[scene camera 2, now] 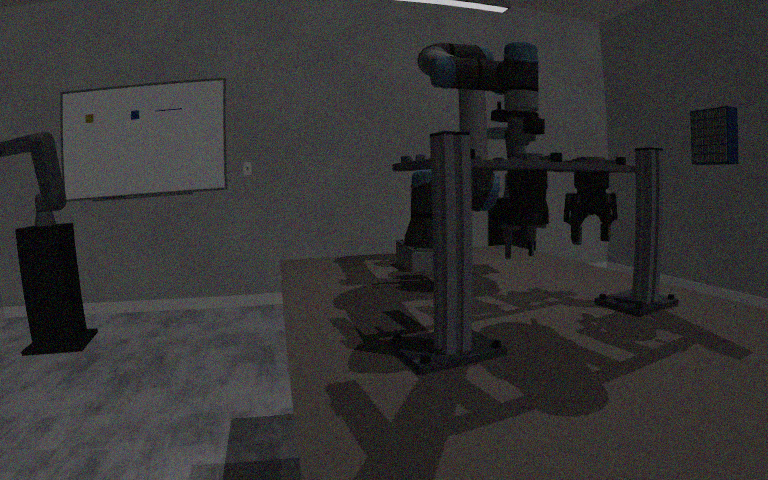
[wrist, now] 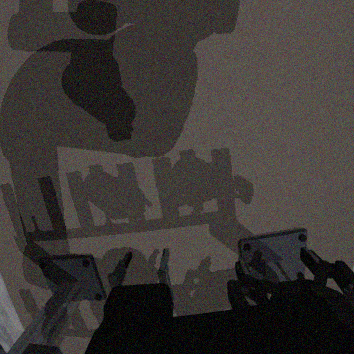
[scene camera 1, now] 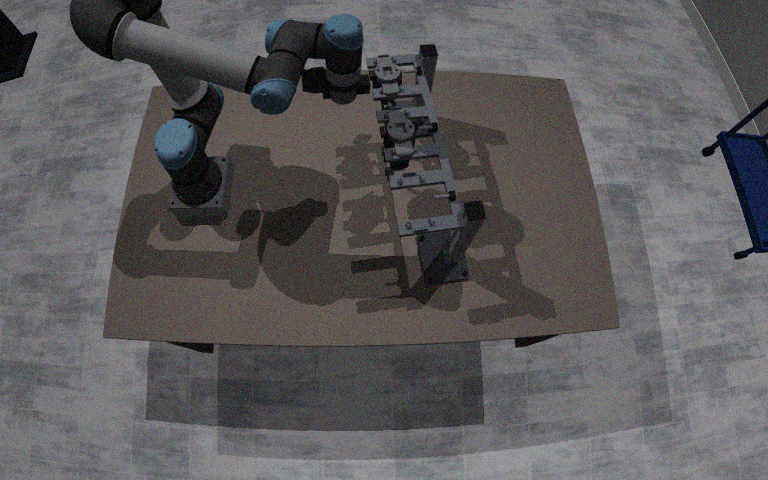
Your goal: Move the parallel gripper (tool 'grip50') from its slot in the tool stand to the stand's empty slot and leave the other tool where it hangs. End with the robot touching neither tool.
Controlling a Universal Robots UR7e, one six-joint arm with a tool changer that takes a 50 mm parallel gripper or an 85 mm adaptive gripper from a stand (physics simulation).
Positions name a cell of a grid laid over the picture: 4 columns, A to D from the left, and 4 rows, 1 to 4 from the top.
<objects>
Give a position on a parallel gripper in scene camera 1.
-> C2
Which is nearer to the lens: the parallel gripper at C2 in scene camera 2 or the adaptive gripper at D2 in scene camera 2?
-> The parallel gripper.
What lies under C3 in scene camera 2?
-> A tool stand.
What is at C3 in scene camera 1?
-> A tool stand.
</objects>
